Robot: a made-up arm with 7 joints. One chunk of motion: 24 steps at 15 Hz.
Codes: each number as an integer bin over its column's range. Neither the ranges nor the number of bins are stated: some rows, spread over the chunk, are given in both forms.
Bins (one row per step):
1: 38 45 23 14 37 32 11
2: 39 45 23 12 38 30 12
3: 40 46 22 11 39 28 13
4: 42 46 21 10 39 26 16
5: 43 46 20 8 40 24 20
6: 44 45 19 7 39 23 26
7: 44 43 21 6 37 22 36
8: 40 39 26 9 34 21 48
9: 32 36 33 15 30 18 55
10: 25 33 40 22 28 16 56
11: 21 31 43 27 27 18 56
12: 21 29 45 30 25 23 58
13: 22 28 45 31 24 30 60
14: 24 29 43 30 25 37 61
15: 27 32 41 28 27 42 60
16: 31 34 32 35 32 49 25
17: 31 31 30 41 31 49 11
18: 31 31 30 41 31 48 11
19: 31 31 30 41 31 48 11
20: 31 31 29 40 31 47 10
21: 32 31 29 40 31 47 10
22: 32 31 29 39 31 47 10
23: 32 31 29 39 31 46 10
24: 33 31 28 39 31 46 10
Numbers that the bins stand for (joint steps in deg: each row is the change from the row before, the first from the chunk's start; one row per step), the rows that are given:
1: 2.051 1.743 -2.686 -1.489 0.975 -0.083 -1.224
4: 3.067 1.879 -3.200 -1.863 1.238 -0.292 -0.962
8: 2.559 0.924 -1.914 -1.957 0.579 -0.467 0.714
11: -2.267 -0.168 2.457 -0.271 -0.343 -0.571 1.133
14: -1.505 -0.441 2.457 0.010 -0.606 0.092 1.395
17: 0.273 -0.168 -0.886 1.040 0.184 0.511 -1.224
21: 0.527 -0.168 -1.143 0.946 0.184 0.441 -1.276
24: 0.781 -0.168 -1.400 0.852 0.184 0.406 -1.276
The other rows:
2: 2.305 1.743 -2.686 -1.676 1.106 -0.152 -1.171
3: 2.559 1.879 -2.943 -1.770 1.238 -0.222 -1.119
5: 3.321 1.879 -3.457 -2.051 1.370 -0.362 -0.752
6: 3.575 1.743 -3.714 -2.144 1.238 -0.397 -0.438
7: 3.575 1.470 -3.200 -2.238 0.975 -0.432 0.086
9: 0.527 0.514 -0.114 -1.395 0.052 -0.571 1.081
10: -1.251 0.105 1.686 -0.740 -0.211 -0.641 1.133
12: -2.267 -0.441 2.971 0.010 -0.606 -0.397 1.238
13: -2.013 -0.578 2.971 0.103 -0.738 -0.152 1.343
15: -0.743 -0.032 1.943 -0.178 -0.343 0.267 1.343
16: 0.273 0.241 -0.371 0.478 0.316 0.511 -0.490
18: 0.273 -0.168 -0.886 1.040 0.184 0.476 -1.224
19: 0.273 -0.168 -0.886 1.040 0.184 0.476 -1.224
20: 0.273 -0.168 -1.143 0.946 0.184 0.441 -1.276
22: 0.527 -0.168 -1.143 0.852 0.184 0.441 -1.276
23: 0.527 -0.168 -1.143 0.852 0.184 0.406 -1.276

